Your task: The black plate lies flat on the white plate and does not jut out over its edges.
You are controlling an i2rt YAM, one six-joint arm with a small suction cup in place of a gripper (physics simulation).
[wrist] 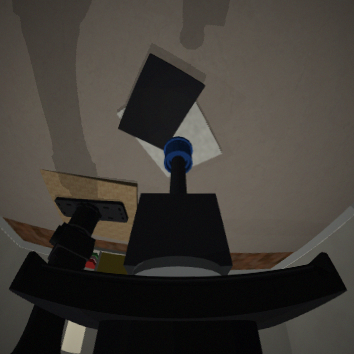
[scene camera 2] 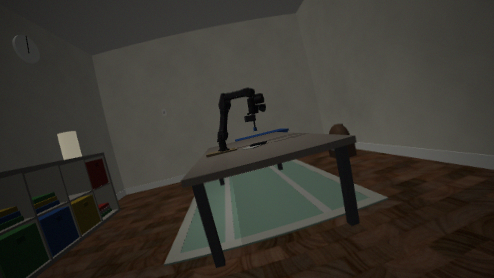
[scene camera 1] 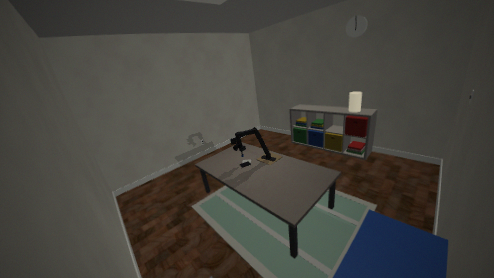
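Pixels of known places: end effector, tool point: [wrist: 177, 149] [scene camera 2: 255, 130] [scene camera 1: 242, 156]; arm's base, origin of the base link: [wrist: 90, 208] [scene camera 2: 223, 150] [scene camera 1: 268, 158].
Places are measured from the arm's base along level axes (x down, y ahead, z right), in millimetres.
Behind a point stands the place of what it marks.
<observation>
The black plate [scene camera 1: 245, 164] @[y 261, x -5, z 191 mm] [scene camera 2: 259, 144] @[y 243, x 2, z 245 mm] [wrist: 162, 97] @[y 267, x -5, z 210 mm] is a dark rectangle. It lies partly over the white plate [wrist: 201, 131] @[y 208, x 4, z 272 mm], turned against it, and juts out well past its edge on the side away from the arm's base. A strip of shadow runs along its far edges; whether it is slightly tilted I cannot tell. A corner and a side of the white plate show bare in the wrist view. My gripper [scene camera 1: 242, 155] [scene camera 2: 255, 129] [wrist: 178, 152] @[y 240, x -107, z 233 mm], a small blue suction cup, is open and holds no plate. It hangs above the plates, apart from them, and hides a little of both in the wrist view.
The plates lie on the grey-brown table [scene camera 1: 300, 185] @[y 348, x 10, z -579 mm] [scene camera 2: 280, 150] @[y 200, x 10, z 704 mm]. The arm's base stands on a wooden board [scene camera 1: 276, 158] @[y -41, x 2, z -96 mm] [wrist: 118, 191] @[y 67, x 0, z 97 mm] beside the plates. A shelf unit [scene camera 1: 325, 109] with a lamp [scene camera 1: 355, 102] stands by the wall. A blue surface [scene camera 1: 400, 250] is beyond the table.
</observation>
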